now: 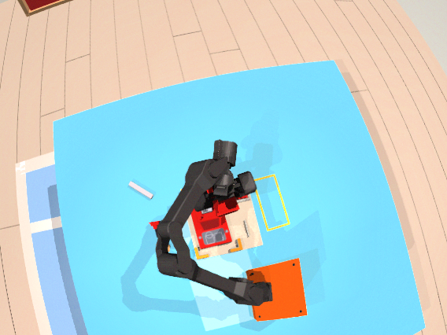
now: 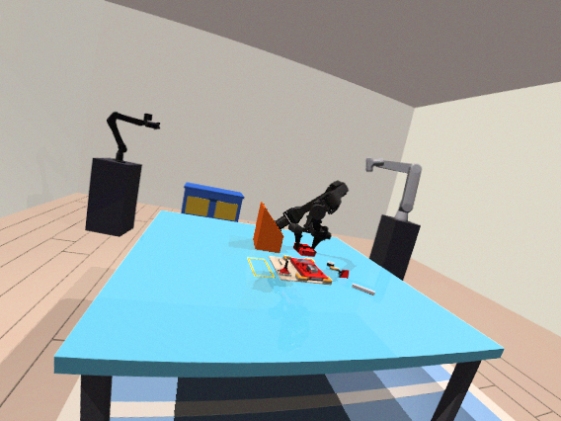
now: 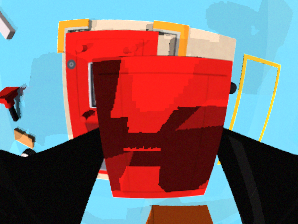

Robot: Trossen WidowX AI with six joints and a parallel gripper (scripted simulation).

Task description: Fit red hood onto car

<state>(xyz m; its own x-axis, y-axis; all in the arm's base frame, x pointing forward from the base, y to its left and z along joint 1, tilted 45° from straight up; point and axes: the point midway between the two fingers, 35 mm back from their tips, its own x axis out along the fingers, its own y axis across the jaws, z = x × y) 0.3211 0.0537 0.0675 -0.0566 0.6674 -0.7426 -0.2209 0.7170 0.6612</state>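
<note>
The jig is 3 cm behind my gripper tip, 2 cm to the left of it and 10 cm below it. Round my gripper tip: red hood (right at my gripper tip); white bar (9 cm ahead, 27 cm to the left, 10 cm below).
</note>
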